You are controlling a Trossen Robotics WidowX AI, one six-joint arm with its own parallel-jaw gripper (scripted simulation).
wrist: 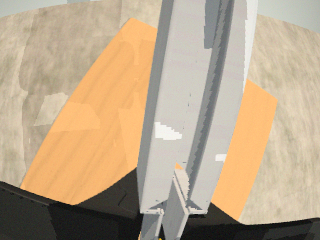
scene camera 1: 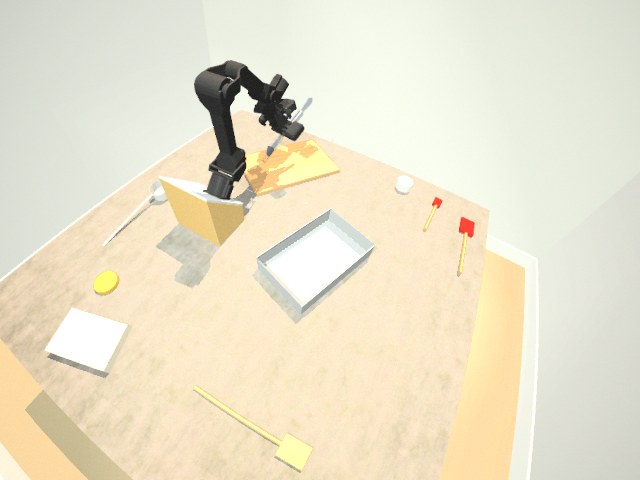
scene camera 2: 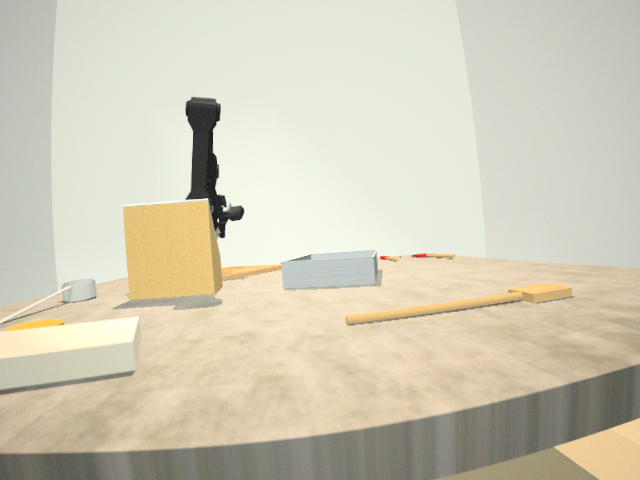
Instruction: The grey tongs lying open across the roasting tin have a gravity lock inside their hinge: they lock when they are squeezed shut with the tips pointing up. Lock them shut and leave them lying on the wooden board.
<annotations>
same spot on roasting tin: (scene camera 2: 352, 268) = (scene camera 1: 290, 297)
</annotations>
